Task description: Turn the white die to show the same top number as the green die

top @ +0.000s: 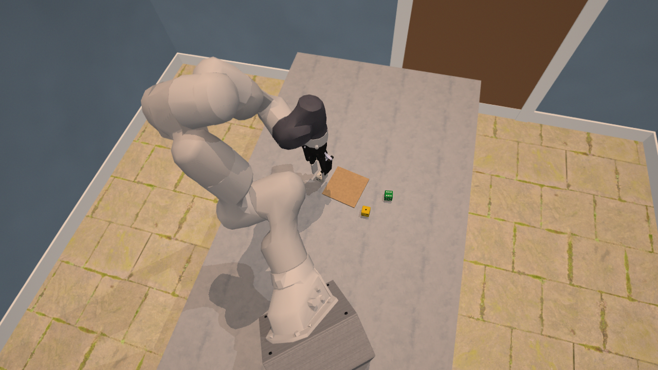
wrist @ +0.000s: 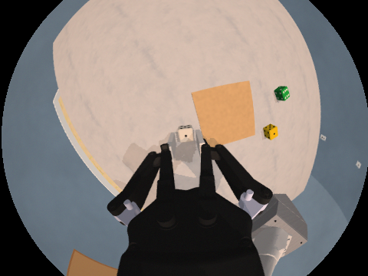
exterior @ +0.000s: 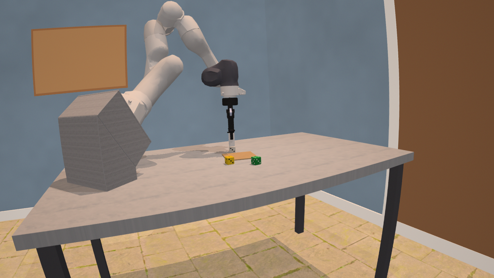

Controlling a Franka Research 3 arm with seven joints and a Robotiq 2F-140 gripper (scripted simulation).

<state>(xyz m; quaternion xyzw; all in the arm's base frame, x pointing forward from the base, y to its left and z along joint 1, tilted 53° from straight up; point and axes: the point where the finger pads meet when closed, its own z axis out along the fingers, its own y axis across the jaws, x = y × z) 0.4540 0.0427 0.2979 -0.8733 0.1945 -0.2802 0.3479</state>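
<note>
Right now my hand is 5 cm above the white die. Also, from my hand: mat 11 cm to the right, 6 cm below, 1 cm ahead; yellow die 22 cm to the right, 6 cm behind, 5 cm below; green die 28 cm to the right, 5 cm below, 4 cm ahead.
</note>
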